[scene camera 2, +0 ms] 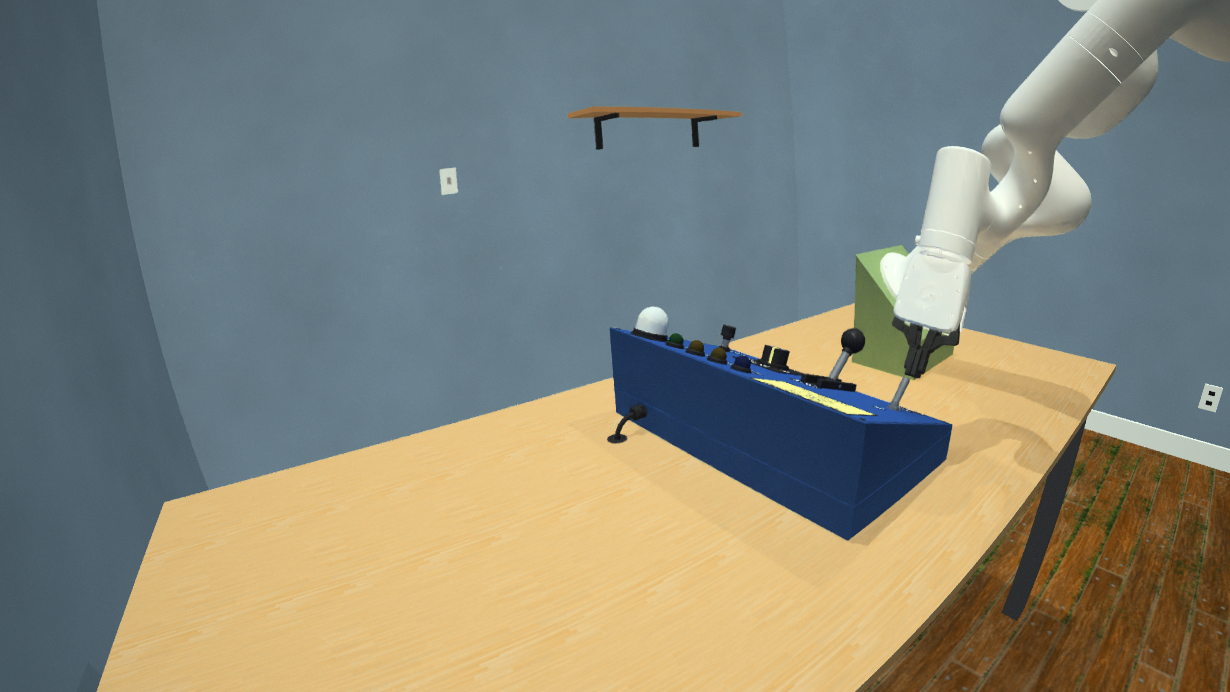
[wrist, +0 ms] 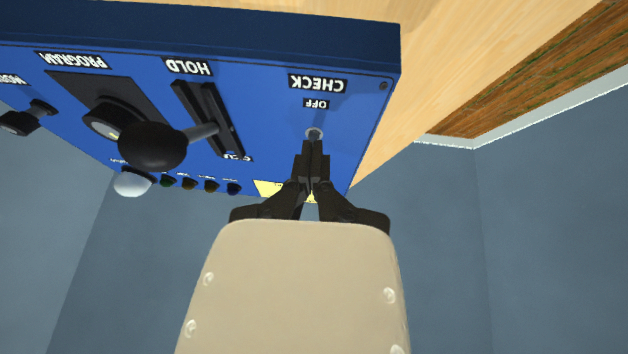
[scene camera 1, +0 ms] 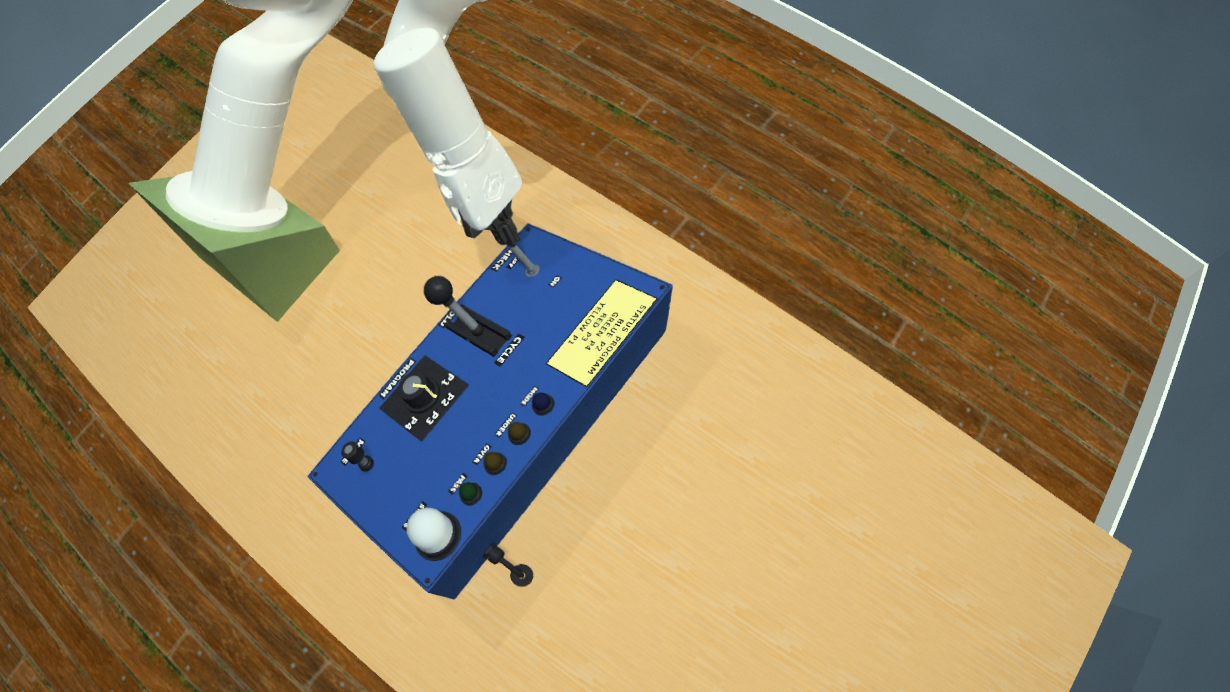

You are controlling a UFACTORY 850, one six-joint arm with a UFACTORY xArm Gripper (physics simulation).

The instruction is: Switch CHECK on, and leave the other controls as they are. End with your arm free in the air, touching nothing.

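The CHECK switch is a thin grey toggle [scene camera 1: 526, 261] [scene camera 2: 900, 393] [wrist: 314, 134] on the blue panel [scene camera 1: 593, 258] [scene camera 2: 731, 430] [wrist: 270, 110]. In scene camera 1 it leans from its base toward the CHECK and OFF labels, away from ON. My gripper [scene camera 1: 513, 241] [scene camera 2: 914, 373] [wrist: 314, 151] is shut with nothing between its fingers. Its tips are at the toggle's upper end, touching it or very close. In the wrist view the fingers hide most of the toggle and the ON label.
The ball-topped HOLD/CYCLE lever [scene camera 1: 438, 290] [scene camera 2: 852, 340] [wrist: 152, 146] rises beside the toggle. The PROGRAM knob [scene camera 1: 416, 389], MODE control [scene camera 1: 353, 451], white dome [scene camera 1: 430, 530] and several small lamps are farther along. The green arm base [scene camera 1: 275, 266] stands behind the panel.
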